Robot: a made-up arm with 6 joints.
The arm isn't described. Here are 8 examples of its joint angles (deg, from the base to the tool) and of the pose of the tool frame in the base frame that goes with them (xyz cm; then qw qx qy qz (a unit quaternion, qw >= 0)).
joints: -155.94 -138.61 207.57 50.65 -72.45 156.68
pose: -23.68 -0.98 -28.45 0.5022 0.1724 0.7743 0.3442
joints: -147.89 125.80 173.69 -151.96 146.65 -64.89
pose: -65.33 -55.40 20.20 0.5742 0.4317 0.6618 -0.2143
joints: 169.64 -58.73 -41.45 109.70 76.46 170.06
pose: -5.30 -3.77 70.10 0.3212 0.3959 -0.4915 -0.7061
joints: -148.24 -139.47 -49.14 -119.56 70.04 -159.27
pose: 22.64 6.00 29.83 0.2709 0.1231 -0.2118 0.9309
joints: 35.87 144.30 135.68 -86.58 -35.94 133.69
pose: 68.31 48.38 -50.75 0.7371 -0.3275 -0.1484 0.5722
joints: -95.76 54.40 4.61 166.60 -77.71 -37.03
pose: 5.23 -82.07 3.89 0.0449 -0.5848 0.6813 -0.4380
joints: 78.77 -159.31 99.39 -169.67 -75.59 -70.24
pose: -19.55 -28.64 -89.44 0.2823 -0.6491 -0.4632 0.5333
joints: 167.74 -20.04 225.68 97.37 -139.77 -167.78
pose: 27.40 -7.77 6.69 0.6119 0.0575 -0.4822 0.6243
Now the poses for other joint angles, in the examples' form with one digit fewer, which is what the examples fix.
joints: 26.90 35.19 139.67 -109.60 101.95 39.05
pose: 23.7 17.2 114.0 0.184 0.916 -0.331 -0.131
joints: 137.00 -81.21 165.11 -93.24 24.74 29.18
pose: 63.0 -59.8 -23.7 0.697 -0.546 0.351 0.305
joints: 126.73 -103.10 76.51 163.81 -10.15 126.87
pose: 53.3 -93.6 -1.5 0.543 -0.721 0.391 -0.181
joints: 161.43 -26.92 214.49 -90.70 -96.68 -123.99
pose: 59.3 -20.1 18.3 0.531 -0.170 0.170 -0.813
